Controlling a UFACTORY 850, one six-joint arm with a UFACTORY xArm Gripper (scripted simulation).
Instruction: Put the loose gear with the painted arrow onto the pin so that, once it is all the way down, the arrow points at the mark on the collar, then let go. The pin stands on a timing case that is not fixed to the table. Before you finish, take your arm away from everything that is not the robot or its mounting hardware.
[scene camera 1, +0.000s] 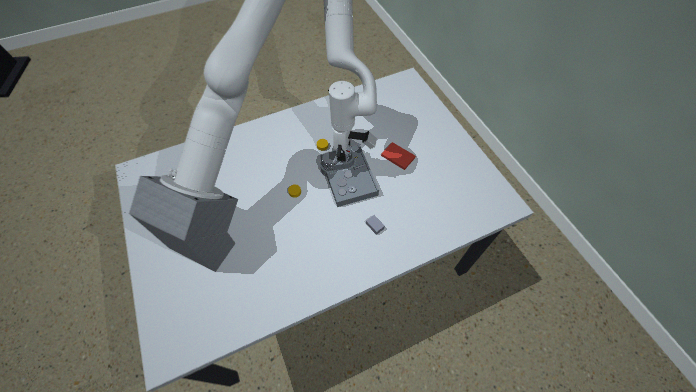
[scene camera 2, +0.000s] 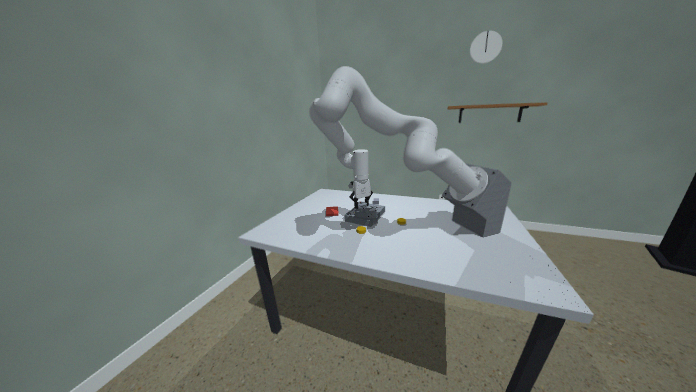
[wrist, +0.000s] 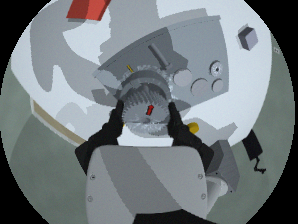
In view: my gripper (wrist: 145, 108), a grey gear (wrist: 145, 104) and a grey timing case (scene camera 1: 366, 187).
The grey timing case shows as well in the wrist view (wrist: 194, 44).
